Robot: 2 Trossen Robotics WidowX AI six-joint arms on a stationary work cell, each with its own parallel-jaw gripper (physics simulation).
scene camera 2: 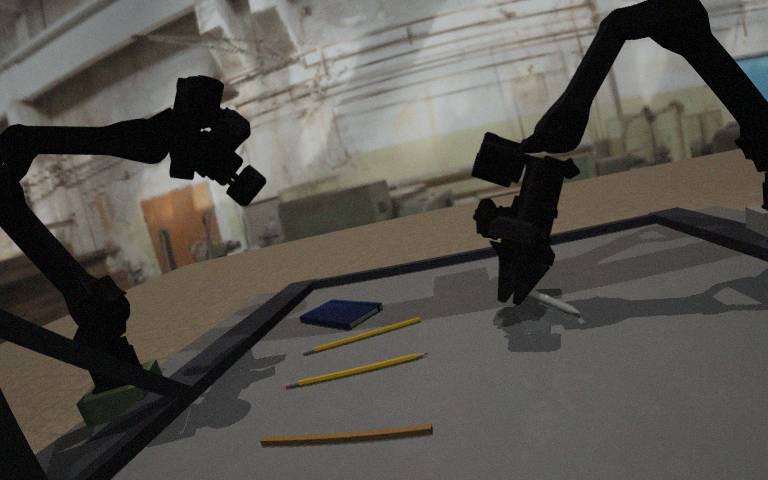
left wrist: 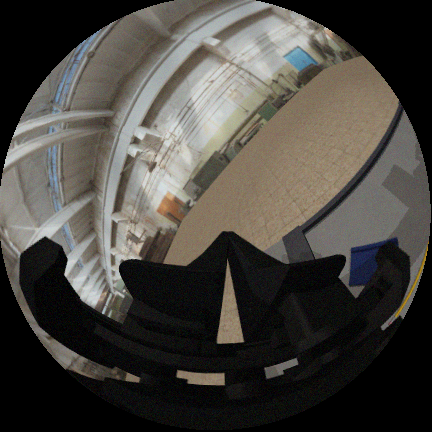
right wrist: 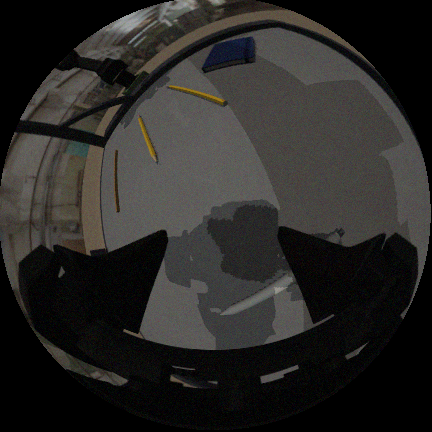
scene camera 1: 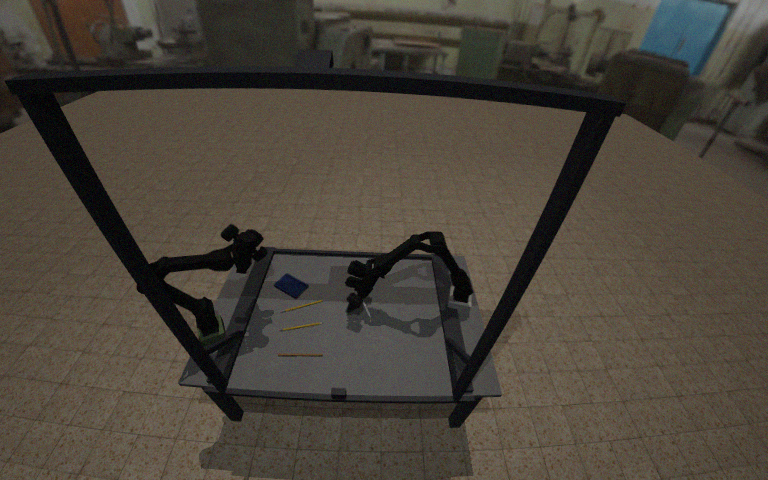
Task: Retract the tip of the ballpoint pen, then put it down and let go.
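Pixels of known places: left gripper, fingertip midpoint: [scene camera 2: 231,166] [left wrist: 226,236]; right gripper, fingertip midpoint: [scene camera 2: 509,303] [right wrist: 223,234] [scene camera 1: 351,307]; left arm's base at its link origin: [right wrist: 131,81] [scene camera 1: 210,328]; right arm's base at its link origin: [scene camera 1: 460,296].
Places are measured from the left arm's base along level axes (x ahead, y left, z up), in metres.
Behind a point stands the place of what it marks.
Note:
A white-and-grey ballpoint pen [scene camera 1: 367,310] @(z -0.029, x 0.631, y -0.202 m) [scene camera 2: 557,304] @(z -0.032, x 0.628, y -0.199 m) [right wrist: 257,297] @(z -0.029, x 0.632, y -0.189 m) lies on the table, partly in shadow. Its pointed end faces the lower left in the right wrist view and its dark button end shows beyond the right-hand finger, which hides its middle. Whether its tip is out is too small to tell. My right gripper [scene camera 2: 508,301] @(z -0.017, x 0.572, y -0.162 m) [right wrist: 223,234] @(z -0.017, x 0.572, y -0.162 m) is open and empty, low over the table right beside the pen. My left gripper [left wrist: 226,236] @(z 0.283, x 0.259, y 0.177 m) is shut and empty, with its fingertips together, raised high at the left side of the table, far from the pen.
A blue notebook [scene camera 1: 291,285] @(z -0.028, x 0.381, y 0.092 m) [scene camera 2: 340,314] @(z -0.028, x 0.377, y 0.071 m) [right wrist: 230,53] @(z -0.028, x 0.404, y 0.067 m), two yellow pencils [scene camera 2: 362,336] @(z -0.035, x 0.384, y -0.043 m) [scene camera 2: 356,370] @(z -0.034, x 0.346, y -0.143 m) and a brown stick [scene camera 1: 300,354] @(z -0.033, x 0.296, y -0.262 m) [scene camera 2: 345,435] @(z -0.033, x 0.300, y -0.265 m) lie on the left part of the table. Dark frame posts [scene camera 1: 543,232] @(z 0.753, x 0.718, y -0.697 m) rise at the table's sides.

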